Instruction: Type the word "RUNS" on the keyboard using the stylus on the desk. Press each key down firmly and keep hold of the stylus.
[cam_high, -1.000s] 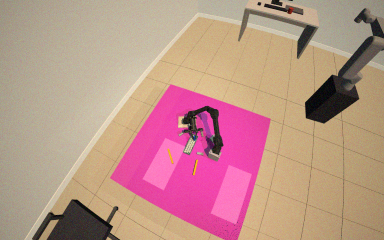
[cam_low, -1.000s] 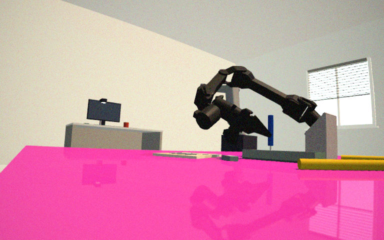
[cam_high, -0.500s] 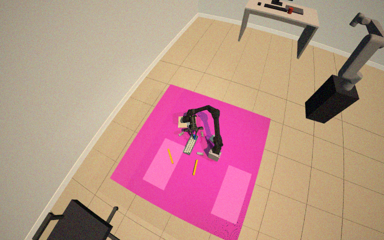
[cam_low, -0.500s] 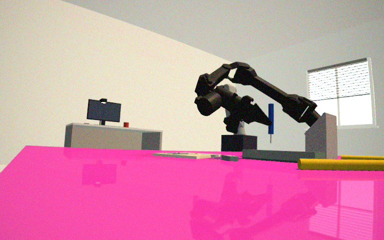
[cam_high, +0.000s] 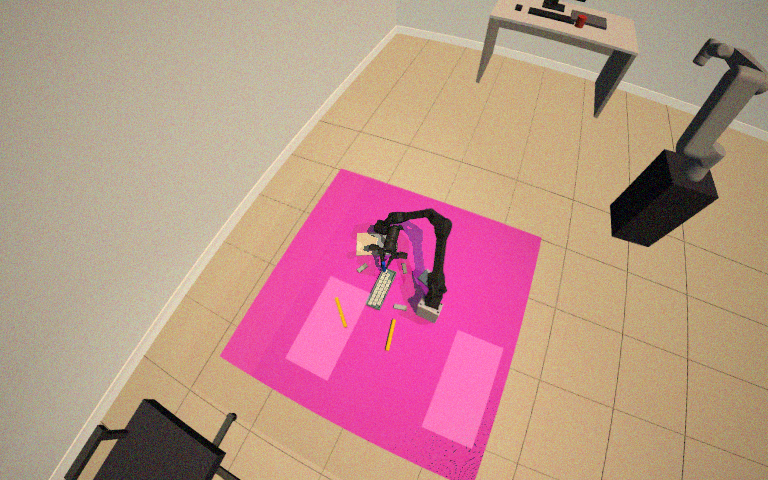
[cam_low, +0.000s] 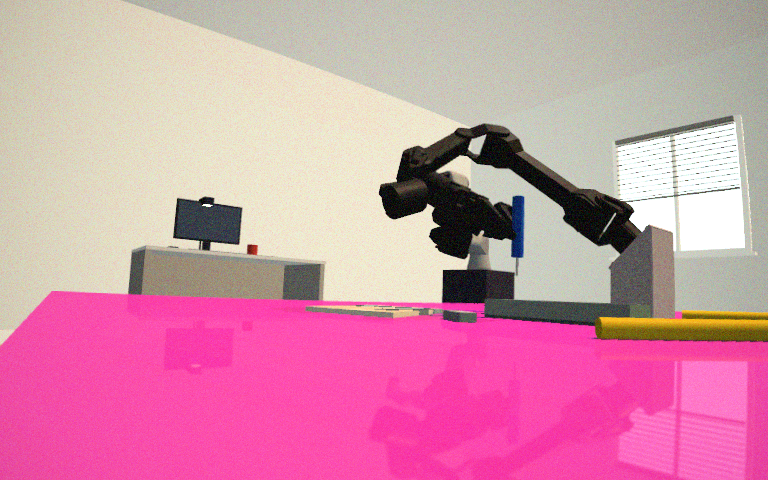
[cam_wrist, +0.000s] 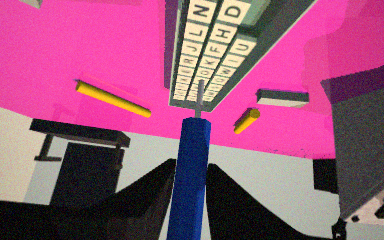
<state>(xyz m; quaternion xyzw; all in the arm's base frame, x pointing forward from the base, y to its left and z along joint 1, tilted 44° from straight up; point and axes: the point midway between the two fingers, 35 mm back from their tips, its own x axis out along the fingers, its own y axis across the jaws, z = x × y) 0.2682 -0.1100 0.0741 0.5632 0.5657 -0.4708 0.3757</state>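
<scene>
The grey block lies 11 cm below my gripper tip, 8 cm to the right of it and 8 cm behind it. From my gripper tip the other things lie so: blue stylus (1 cm below); stylus tip (5 cm below); beige pad (17 cm to the right, 12 cm below, 12 cm ahead).
</scene>
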